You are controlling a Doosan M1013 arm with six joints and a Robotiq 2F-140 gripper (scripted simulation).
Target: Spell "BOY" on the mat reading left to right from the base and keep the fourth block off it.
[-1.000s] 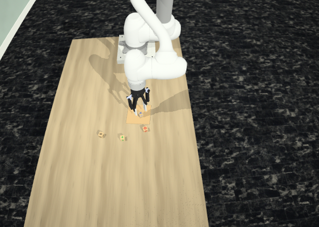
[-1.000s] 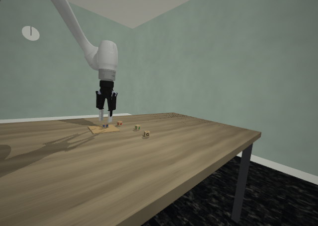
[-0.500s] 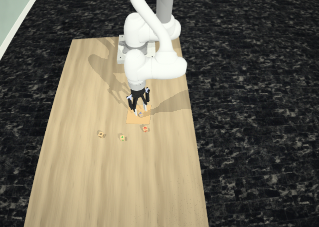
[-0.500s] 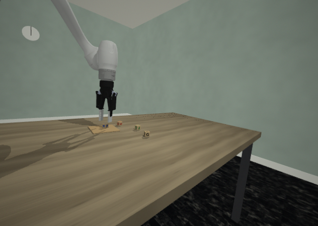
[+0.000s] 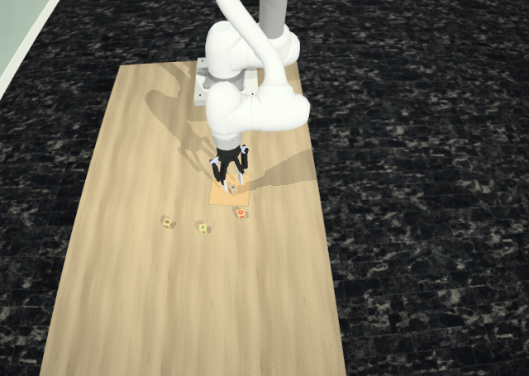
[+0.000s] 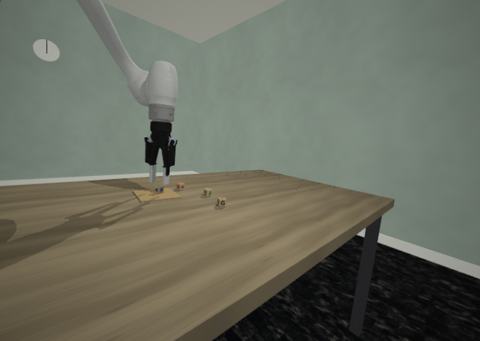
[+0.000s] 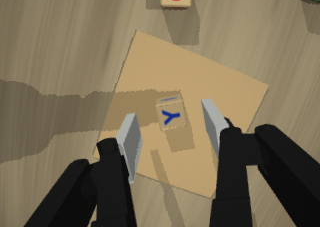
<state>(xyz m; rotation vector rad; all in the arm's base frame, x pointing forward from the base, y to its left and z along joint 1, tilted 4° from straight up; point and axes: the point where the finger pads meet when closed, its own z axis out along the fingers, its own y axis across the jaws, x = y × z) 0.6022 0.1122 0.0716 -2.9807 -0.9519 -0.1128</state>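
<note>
Right now the tan square mat is 70 mm below my hand, 10 mm to the right of it and 10 mm behind it.
</note>
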